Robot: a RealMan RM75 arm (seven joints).
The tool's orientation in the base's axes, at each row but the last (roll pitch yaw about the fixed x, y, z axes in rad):
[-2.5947 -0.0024 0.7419]
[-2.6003 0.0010 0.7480]
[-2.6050 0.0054 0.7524]
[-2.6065 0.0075 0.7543]
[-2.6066 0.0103 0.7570]
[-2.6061 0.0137 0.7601]
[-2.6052 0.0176 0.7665]
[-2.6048 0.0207 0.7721]
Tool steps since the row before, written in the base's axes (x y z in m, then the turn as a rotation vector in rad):
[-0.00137 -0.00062 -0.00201 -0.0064 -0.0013 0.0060]
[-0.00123 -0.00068 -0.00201 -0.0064 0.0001 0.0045]
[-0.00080 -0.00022 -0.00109 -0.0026 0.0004 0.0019]
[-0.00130 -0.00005 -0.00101 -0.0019 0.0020 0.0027]
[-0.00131 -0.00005 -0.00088 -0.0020 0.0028 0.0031]
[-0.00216 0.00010 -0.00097 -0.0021 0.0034 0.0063]
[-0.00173 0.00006 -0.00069 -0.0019 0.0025 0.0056]
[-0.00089 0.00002 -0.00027 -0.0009 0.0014 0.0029]
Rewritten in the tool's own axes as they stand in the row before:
[-0.00143 0.00064 0.00196 -0.0056 -0.0060 -0.0034]
[-0.00136 0.00075 0.00190 -0.0046 -0.0061 -0.0016]
[-0.00073 0.00023 0.00114 -0.0016 -0.0027 -0.0006]
[-0.00097 -0.00022 0.00131 0.0000 -0.0037 -0.0009]
[-0.00098 -0.00029 0.00121 0.0004 -0.0045 -0.0009]
[-0.00148 -0.00084 0.00165 0.0007 -0.0066 -0.0034]
[-0.00119 -0.00071 0.00125 0.0003 -0.0055 -0.0032]
[-0.00062 -0.00040 0.00057 0.0003 -0.0029 -0.0017]

